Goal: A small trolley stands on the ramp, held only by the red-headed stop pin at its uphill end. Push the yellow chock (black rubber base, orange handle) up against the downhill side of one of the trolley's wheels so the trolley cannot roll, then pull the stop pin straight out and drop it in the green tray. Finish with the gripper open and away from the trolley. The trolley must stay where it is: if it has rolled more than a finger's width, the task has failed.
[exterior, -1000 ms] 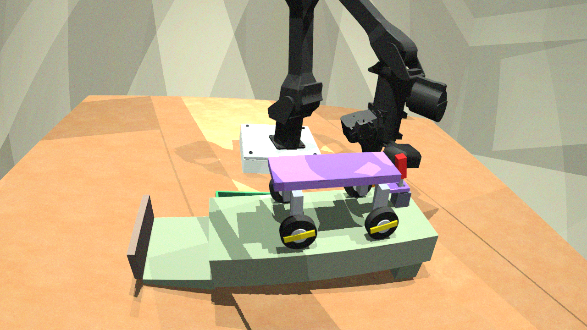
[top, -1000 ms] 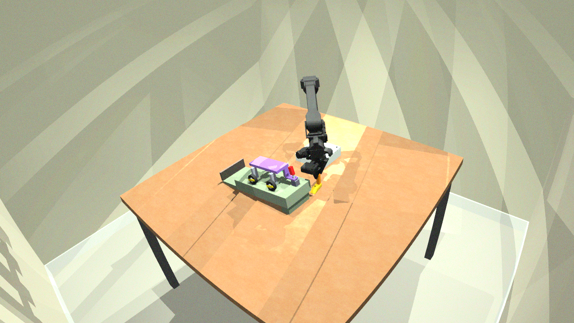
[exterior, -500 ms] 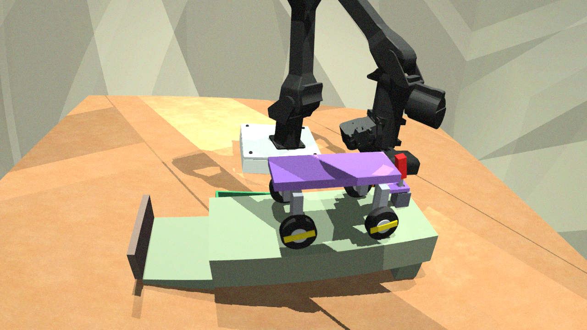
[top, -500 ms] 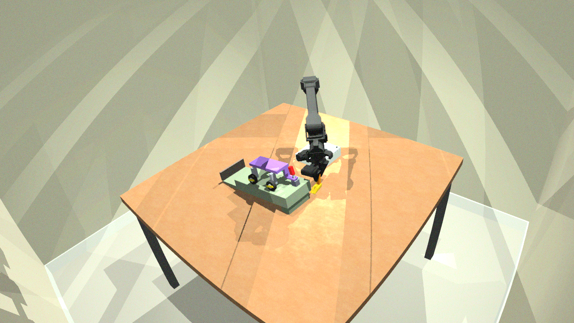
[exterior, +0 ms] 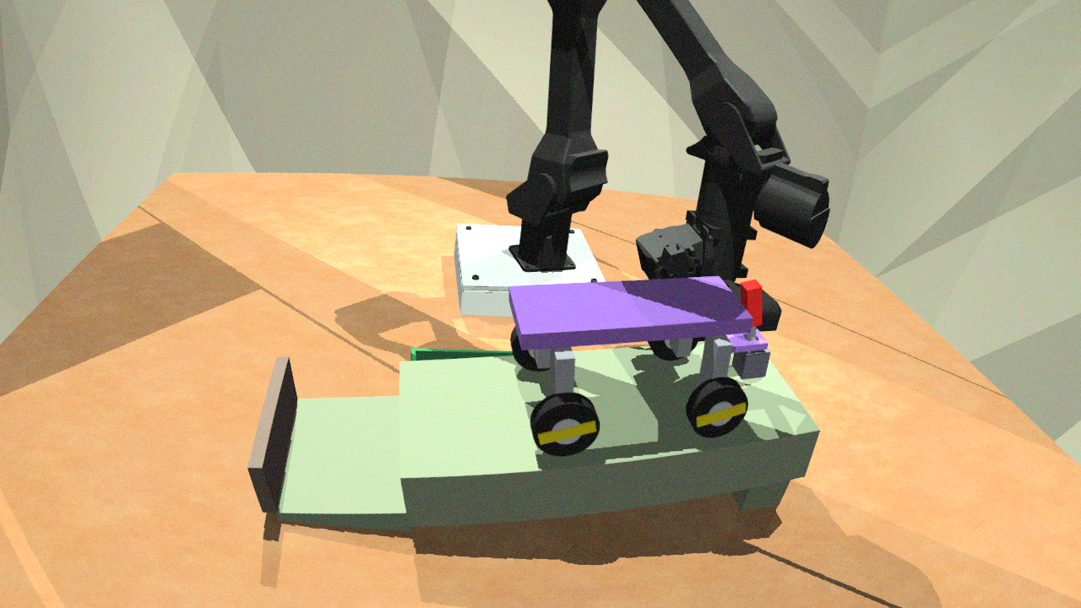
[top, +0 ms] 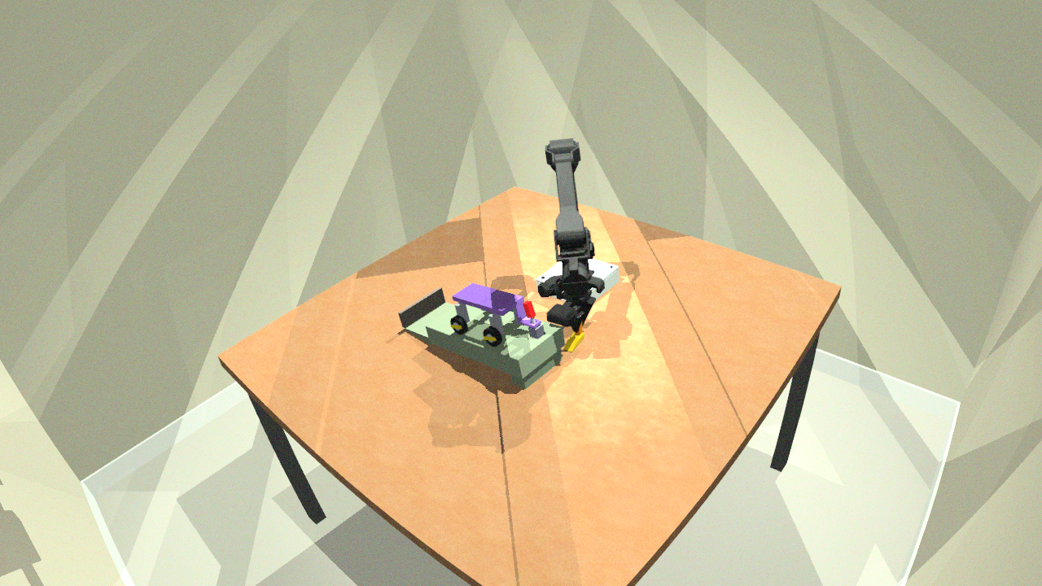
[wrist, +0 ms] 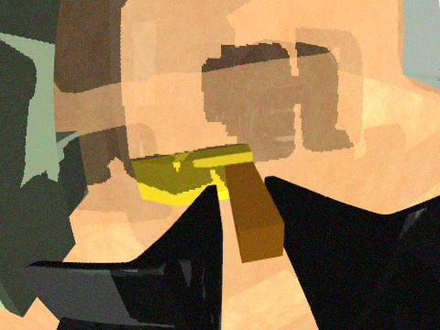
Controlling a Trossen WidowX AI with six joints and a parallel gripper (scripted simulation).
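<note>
The green tray lies 1 cm behind my gripper tip, 23 cm to the right of it and 4 cm below it. Round my gripper tip: pale green ramp (13 cm ahead, 16 cm to the right, 2 cm above); red-headed stop pin (13 cm ahead, 4 cm to the right, 10 cm above); yellow chock (2 cm ahead, 1 cm below).
</note>
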